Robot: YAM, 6 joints.
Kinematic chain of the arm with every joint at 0, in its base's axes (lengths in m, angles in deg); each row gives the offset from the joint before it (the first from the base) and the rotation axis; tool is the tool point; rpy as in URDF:
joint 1: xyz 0 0 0.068 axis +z
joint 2: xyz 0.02 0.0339 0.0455 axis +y
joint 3: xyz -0.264 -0.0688 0 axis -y
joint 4: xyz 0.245 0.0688 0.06 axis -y
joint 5: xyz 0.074 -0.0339 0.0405 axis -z
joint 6: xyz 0.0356 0 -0.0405 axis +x
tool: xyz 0 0 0 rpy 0 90 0
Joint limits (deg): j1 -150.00..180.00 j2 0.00..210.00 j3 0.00..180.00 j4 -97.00..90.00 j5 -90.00..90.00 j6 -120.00..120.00
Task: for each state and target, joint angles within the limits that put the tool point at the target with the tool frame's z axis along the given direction. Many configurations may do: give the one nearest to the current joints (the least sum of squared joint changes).
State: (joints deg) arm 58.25 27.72 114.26 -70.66 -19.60 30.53
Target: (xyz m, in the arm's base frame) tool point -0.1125 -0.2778 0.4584 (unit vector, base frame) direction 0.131 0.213 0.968
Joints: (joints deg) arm 67.68 0.10 95.50 -19.70 2.31 30.53
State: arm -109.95 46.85 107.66 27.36 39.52 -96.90
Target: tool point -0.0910 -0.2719 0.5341 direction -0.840 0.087 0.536
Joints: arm -102.53 91.02 92.14 78.60 57.00 -96.90
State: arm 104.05 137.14 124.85 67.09 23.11 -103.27
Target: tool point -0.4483 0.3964 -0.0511 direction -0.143 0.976 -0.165
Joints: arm 140.79 182.69 137.90 32.01 41.74 -103.27
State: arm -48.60 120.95 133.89 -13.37 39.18 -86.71
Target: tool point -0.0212 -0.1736 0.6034 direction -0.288 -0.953 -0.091
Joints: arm -94.48 82.21 139.43 -62.57 12.28 -86.71
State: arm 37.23 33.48 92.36 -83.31 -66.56 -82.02
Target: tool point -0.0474 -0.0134 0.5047 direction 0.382 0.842 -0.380
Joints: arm 35.42 44.67 114.99 -95.74 -27.71 -82.02
